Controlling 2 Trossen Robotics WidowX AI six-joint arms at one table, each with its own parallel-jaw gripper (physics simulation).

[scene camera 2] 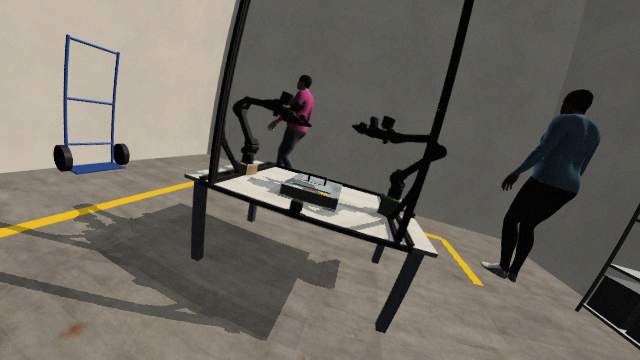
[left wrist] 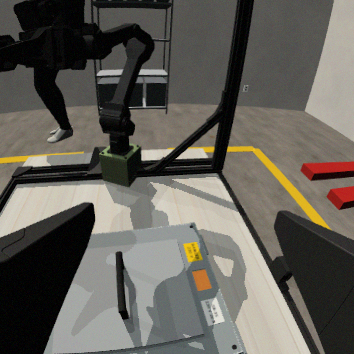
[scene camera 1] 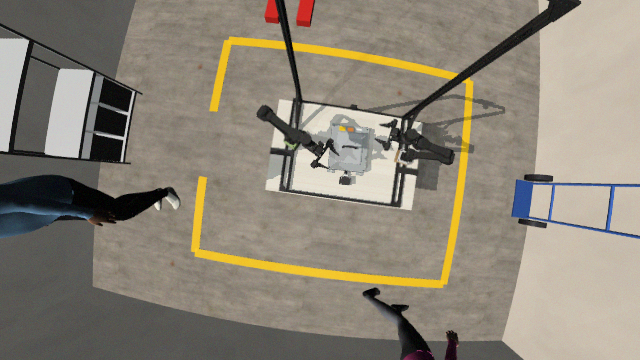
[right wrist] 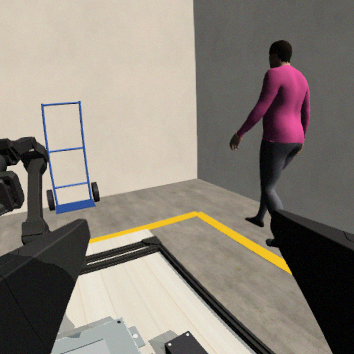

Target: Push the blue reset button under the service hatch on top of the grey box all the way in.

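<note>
The grey box (scene camera 1: pixel 361 167) (scene camera 2: pixel 310 196) (left wrist: pixel 145 235) (right wrist: pixel 116 330) sits on the table (scene camera 1: pixel 310 175). Its service hatch (scene camera 1: pixel 352 156) (left wrist: pixel 160 257) lies flat on top, with a black bar handle (scene camera 1: pixel 350 146) (left wrist: pixel 121 285) standing up from it. The blue reset button does not show in any view. My left gripper (scene camera 1: pixel 379 132) (scene camera 2: pixel 309 124) (left wrist: pixel 187 216) is open and empty, above and to the right of the box in scene camera 1. My right gripper (scene camera 1: pixel 330 159) (scene camera 2: pixel 355 127) (right wrist: pixel 180 224) is open and empty, high over the box's left side in scene camera 1.
A small black block (scene camera 1: pixel 345 178) (right wrist: pixel 186 345) stands beside the box. Yellow (left wrist: pixel 192 252) and orange (left wrist: pixel 202 280) labels lie along one edge of the box top. Black frame posts (scene camera 2: pixel 230 90) (left wrist: pixel 235 75) rise at the table sides. Two people stand beyond the table.
</note>
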